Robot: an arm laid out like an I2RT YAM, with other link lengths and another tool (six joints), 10 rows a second.
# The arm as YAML. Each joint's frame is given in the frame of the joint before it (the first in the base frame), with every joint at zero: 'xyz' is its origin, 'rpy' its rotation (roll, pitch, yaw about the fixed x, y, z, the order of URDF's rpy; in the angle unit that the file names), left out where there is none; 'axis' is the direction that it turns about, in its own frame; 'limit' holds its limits. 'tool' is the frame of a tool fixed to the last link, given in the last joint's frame.
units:
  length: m
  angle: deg
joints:
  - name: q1
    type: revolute
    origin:
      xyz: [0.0, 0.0, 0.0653]
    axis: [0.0, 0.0, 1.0]
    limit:
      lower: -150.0
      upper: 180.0
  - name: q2
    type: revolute
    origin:
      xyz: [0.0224, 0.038, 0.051]
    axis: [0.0, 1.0, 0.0]
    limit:
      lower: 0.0
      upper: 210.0
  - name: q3
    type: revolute
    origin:
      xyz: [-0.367, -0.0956, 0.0]
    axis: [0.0, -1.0, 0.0]
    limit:
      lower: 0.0
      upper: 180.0
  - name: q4
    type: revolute
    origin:
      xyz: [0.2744, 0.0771, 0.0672]
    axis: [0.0, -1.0, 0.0]
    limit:
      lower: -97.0
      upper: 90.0
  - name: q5
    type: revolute
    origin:
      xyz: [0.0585, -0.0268, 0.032]
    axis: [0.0, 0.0, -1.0]
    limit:
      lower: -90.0
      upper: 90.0
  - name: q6
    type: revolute
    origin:
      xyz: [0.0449, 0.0, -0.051]
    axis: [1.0, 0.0, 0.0]
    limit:
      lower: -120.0
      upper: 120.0
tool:
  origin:
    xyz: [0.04, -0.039, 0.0]
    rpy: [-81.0, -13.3, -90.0]
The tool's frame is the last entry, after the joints.
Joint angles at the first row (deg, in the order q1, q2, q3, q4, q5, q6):
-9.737 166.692 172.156 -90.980 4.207 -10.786
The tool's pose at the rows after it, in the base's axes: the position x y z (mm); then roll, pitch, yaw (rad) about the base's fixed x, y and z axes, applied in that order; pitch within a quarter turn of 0, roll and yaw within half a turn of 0:
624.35, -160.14, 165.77, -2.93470, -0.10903, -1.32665
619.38, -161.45, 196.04, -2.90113, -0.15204, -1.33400
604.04, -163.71, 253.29, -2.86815, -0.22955, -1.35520
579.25, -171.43, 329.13, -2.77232, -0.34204, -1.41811
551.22, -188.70, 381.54, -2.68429, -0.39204, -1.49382
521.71, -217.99, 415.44, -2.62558, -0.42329, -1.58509
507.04, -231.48, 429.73, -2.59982, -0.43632, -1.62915
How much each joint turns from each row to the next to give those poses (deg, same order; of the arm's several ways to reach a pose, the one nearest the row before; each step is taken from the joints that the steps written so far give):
0.000 0.045 2.822 -2.122 0.350 0.000
0.000 -1.425 3.029 -1.720 1.508 -0.001
0.000 -5.092 0.134 -1.838 3.476 0.285
-0.569 -6.838 0.312 -0.025 4.414 0.371
-2.010 -5.005 0.351 -0.001 1.378 0.022
-3.453 -3.431 0.043 -0.021 0.984 0.022
-1.706 -1.487 0.000 -0.001 0.436 0.000

